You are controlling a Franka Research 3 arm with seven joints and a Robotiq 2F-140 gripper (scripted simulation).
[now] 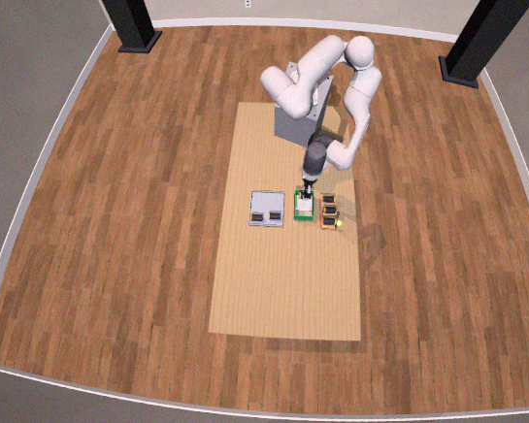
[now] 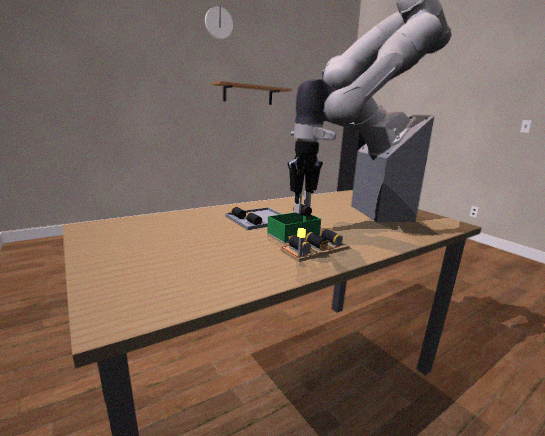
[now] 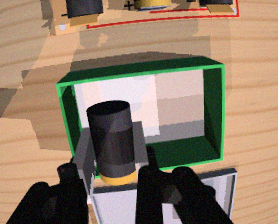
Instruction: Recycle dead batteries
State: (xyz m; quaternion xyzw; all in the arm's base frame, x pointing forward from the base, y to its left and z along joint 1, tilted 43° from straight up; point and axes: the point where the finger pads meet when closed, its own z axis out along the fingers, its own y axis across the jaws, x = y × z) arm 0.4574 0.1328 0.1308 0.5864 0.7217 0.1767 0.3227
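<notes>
Right now the green recycling box is 3 cm ahead of my hand and 9 cm below it. From my hand the other things lie so: grey tray 8 cm ahead, 19 cm to the right, 10 cm below.
</notes>
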